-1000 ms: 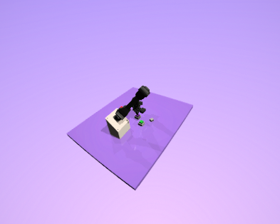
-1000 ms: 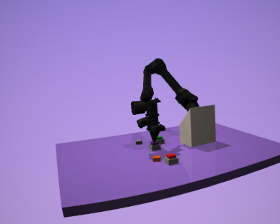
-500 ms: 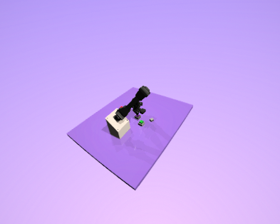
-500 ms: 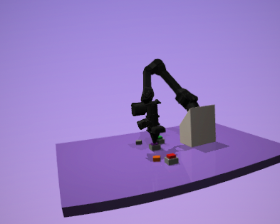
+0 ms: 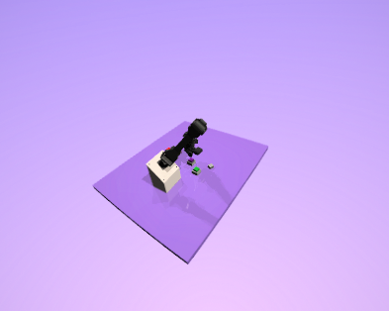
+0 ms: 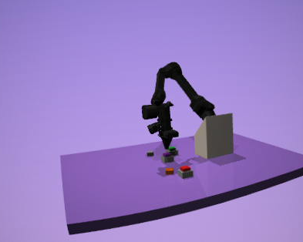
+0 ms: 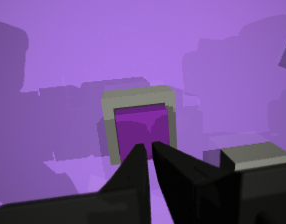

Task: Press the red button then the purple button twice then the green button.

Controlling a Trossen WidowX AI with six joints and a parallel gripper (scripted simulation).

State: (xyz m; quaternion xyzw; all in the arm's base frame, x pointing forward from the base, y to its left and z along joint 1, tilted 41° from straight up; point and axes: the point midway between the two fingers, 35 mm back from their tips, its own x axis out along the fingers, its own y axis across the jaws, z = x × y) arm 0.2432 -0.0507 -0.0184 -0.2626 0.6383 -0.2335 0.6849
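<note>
My gripper tip is now 3 cm above the purple button. Also, from my gripper tip: green button: 9 cm to the right, 6 cm behind, 3 cm below; small grey block: 15 cm to the right, 5 cm below, 4 cm ahead; orange block: 17 cm to the left, 5 cm below, 5 cm ahead.
</note>
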